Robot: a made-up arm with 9 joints. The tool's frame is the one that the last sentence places.
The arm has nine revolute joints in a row. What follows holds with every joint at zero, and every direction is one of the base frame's. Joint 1 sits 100.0 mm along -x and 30.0 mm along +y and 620.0 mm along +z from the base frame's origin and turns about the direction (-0.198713, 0.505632, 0.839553). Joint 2 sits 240.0 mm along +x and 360.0 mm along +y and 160.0 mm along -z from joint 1 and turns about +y. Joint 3 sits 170.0 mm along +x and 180.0 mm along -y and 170.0 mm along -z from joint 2 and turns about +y. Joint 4 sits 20.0 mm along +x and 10.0 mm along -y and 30.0 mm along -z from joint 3 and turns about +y. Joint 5 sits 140.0 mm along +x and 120.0 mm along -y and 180.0 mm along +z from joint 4 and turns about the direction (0.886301, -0.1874, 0.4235). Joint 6 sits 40.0 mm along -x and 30.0 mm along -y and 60.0 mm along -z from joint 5 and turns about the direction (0.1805, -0.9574, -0.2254). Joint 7 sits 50.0 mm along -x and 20.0 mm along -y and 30.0 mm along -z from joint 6 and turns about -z. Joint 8 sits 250.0 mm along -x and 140.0 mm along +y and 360.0 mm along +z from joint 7 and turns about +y. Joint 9 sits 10.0 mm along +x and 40.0 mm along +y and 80.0 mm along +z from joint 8 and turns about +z. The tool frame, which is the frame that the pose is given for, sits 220.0 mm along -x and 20.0 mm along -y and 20.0 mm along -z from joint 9; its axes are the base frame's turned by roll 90.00, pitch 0.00 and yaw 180.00 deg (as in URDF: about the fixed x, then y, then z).
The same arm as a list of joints. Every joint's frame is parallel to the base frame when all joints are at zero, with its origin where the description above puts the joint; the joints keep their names.
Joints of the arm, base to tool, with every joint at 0 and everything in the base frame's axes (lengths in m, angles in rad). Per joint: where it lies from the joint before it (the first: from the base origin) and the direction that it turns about. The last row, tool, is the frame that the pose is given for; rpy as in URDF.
joint 1: axis -0.198696 0.50559 0.839583 xyz -0.1 0.03 0.62
joint 2: axis 0 1 0 xyz 0.24 0.36 -0.16
joint 3: axis 0 1 0 xyz 0.17 -0.18 -0.17
joint 4: axis 0 1 0 xyz 0.02 -0.01 -0.03
joint 5: axis 0.886301 -0.1874 0.4235 xyz 0.14 -0.12 0.18
joint 6: axis 0.1805 -0.9574 -0.2254 xyz -0.04 -0.03 -0.06
joint 7: axis 0 0 -1 xyz -0.05 -0.02 -0.03
joint 8: axis 0 1 0 xyz -0.25 0.14 0.36
joint 9: axis 0 0 1 xyz 0.01 0.04 0.08
tool: xyz -0.22 -0.02 -0.02 rpy 1.5708 0 3.1416

